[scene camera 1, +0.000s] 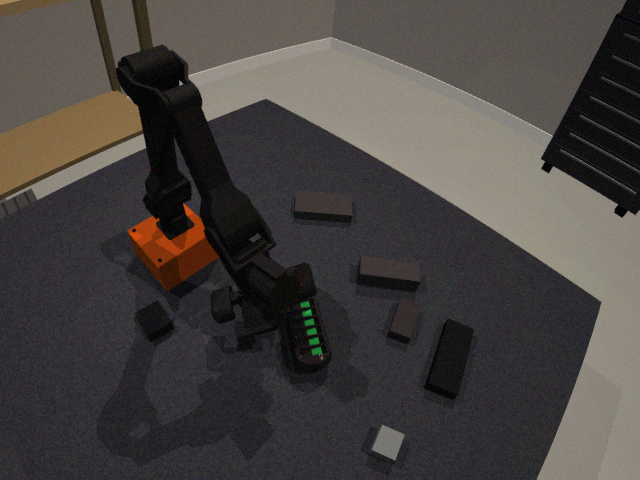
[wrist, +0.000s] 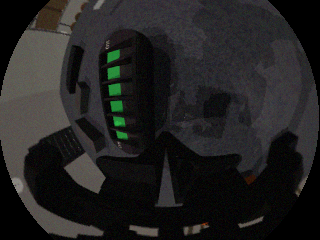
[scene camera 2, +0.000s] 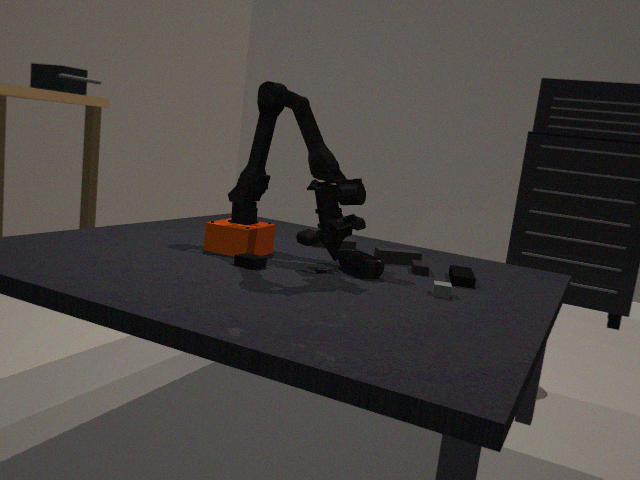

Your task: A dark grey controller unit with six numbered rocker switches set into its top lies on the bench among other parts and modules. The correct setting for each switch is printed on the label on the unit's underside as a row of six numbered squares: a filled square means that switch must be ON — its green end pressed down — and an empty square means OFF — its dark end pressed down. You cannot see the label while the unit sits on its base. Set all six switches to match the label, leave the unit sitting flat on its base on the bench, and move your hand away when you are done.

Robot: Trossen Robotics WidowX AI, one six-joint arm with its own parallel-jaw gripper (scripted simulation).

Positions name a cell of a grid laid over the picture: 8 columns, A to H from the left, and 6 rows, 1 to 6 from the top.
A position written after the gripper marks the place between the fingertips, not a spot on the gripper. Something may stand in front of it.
Scene:
gripper: scene camera 1 D4; wrist E4; scene camera 2 E4

